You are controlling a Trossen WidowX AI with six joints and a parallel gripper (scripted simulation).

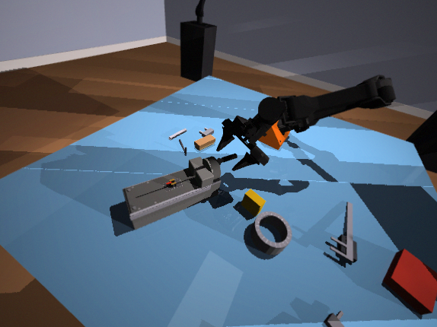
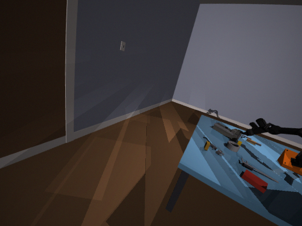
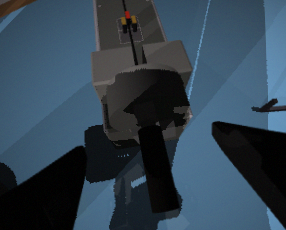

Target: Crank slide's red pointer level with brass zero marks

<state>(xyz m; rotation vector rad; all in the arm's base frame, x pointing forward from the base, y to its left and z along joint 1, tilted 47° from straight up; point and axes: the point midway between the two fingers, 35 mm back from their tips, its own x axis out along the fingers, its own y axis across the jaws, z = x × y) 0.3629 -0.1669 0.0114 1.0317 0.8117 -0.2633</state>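
Now: the dark crank handle 20 mm behind my gripper tip and 10 mm to the left of it. Also, from my gripper tip: yellow block (130 mm to the left, 90 mm below, 40 mm ahead); then red pointer (140 mm ahead, 100 mm to the right, 30 mm below); then brown block (150 mm behind, 140 mm to the right, 100 mm below).
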